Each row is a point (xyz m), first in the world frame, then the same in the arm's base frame.
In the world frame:
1: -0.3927 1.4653 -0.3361
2: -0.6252 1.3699 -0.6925
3: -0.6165 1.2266 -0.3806
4: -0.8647 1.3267 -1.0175
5: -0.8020 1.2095 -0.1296
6: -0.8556 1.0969 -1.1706
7: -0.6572 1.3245 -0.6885
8: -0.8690 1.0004 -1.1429
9: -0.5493 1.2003 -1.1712
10: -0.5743 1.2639 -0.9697
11: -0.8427 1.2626 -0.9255
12: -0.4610 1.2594 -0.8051
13: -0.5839 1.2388 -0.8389
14: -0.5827 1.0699 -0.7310
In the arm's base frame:
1: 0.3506 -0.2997 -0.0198
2: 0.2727 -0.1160 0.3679
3: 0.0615 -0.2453 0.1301
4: 0.2239 0.0142 0.7494
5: -0.1220 -0.4962 0.0967
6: 0.0895 0.2496 0.8026
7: 0.2189 -0.1091 0.3805
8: -0.0044 0.2775 0.7768
9: 0.3228 0.3403 0.5980
10: 0.2987 0.1559 0.4947
11: 0.1532 -0.0026 0.6611
12: 0.2981 0.1007 0.3026
13: 0.2323 0.0760 0.4109
14: 0.0611 0.0962 0.3085

